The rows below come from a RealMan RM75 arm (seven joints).
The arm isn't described. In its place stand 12 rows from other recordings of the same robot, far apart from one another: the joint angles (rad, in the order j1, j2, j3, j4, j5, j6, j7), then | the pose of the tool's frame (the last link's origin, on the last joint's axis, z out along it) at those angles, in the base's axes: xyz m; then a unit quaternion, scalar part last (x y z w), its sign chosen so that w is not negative.
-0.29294, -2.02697, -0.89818, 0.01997, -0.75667, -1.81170, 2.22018 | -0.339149 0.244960 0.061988 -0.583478 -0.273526 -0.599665 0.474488
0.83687, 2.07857, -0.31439, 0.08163, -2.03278, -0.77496, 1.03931 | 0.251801 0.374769 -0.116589 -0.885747 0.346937 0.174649 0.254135
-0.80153, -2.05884, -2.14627, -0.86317, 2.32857, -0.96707, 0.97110 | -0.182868 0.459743 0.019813 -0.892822 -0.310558 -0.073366 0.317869
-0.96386, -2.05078, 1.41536, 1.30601, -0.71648, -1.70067, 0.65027 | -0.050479 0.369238 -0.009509 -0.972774 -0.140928 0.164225 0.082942
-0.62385, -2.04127, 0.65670, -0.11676, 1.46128, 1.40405, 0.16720 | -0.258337 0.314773 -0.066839 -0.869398 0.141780 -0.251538 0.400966
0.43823, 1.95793, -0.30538, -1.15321, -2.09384, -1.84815, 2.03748 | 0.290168 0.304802 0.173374 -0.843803 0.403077 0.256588 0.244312
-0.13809, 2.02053, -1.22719, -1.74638, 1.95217, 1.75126, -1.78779 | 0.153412 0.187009 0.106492 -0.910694 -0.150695 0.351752 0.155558
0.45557, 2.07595, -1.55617, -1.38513, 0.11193, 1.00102, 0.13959 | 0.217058 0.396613 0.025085 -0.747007 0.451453 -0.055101 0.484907
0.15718, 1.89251, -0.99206, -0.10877, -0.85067, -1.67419, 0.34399 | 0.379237 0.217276 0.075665 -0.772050 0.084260 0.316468 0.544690
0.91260, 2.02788, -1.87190, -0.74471, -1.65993, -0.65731, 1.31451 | 0.093490 0.412270 -0.111969 -0.959450 -0.207049 0.005266 0.191203
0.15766, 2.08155, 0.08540, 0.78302, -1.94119, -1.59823, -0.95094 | 0.209129 0.184365 -0.086522 -0.706172 -0.050639 0.280133 0.648292
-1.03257, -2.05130, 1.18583, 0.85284, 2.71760, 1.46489, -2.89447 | -0.137262 0.424521 -0.012270 -0.835111 -0.480159 0.172189 0.205884
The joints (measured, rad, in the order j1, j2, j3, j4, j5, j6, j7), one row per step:
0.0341, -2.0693, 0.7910, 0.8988, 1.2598, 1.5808, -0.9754
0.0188, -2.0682, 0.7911, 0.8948, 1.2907, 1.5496, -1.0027
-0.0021, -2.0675, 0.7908, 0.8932, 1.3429, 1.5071, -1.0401
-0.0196, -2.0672, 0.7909, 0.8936, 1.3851, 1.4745, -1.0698
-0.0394, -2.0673, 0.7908, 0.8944, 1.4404, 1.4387, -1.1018
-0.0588, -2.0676, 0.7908, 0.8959, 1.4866, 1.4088, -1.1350
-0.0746, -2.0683, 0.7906, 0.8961, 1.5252, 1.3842, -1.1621
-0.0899, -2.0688, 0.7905, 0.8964, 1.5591, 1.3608, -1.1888
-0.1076, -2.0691, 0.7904, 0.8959, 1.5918, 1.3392, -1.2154
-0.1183, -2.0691, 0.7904, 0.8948, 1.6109, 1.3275, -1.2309
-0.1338, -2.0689, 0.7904, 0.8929, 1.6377, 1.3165, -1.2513
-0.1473, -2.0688, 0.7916, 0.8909, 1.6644, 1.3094, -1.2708
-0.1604, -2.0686, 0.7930, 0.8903, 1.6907, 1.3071, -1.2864
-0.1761, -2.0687, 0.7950, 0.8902, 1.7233, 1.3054, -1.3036
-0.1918, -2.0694, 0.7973, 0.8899, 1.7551, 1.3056, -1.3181
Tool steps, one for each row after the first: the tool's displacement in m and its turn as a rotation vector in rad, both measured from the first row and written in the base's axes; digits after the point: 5 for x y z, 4 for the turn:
-0.00253, 0.00619, -0.00347, -0.0279, -0.0004, 0.0314
-0.00595, 0.01433, -0.00889, -0.0700, 0.0081, 0.0744
-0.00811, 0.02093, -0.01299, -0.1017, 0.0176, 0.1060
-0.01084, 0.02781, -0.01834, -0.1403, 0.0356, 0.1420
-0.01232, 0.03444, -0.02246, -0.1721, 0.0475, 0.1718
-0.01370, 0.03961, -0.02601, -0.1971, 0.0577, 0.1975
-0.01476, 0.04471, -0.02882, -0.2177, 0.0659, 0.2215
-0.01498, 0.05046, -0.03149, -0.2372, 0.0736, 0.2420
-0.01500, 0.05379, -0.03312, -0.2488, 0.0779, 0.2533
-0.01432, 0.05821, -0.03557, -0.2672, 0.0841, 0.2640
-0.01358, 0.06163, -0.03843, -0.2879, 0.0904, 0.2728
-0.01219, 0.06470, -0.04114, -0.3089, 0.0999, 0.2757
-0.01035, 0.06823, -0.04453, -0.3343, 0.1137, 0.2777
-0.00815, 0.07155, -0.04816, -0.3595, 0.1287, 0.2769

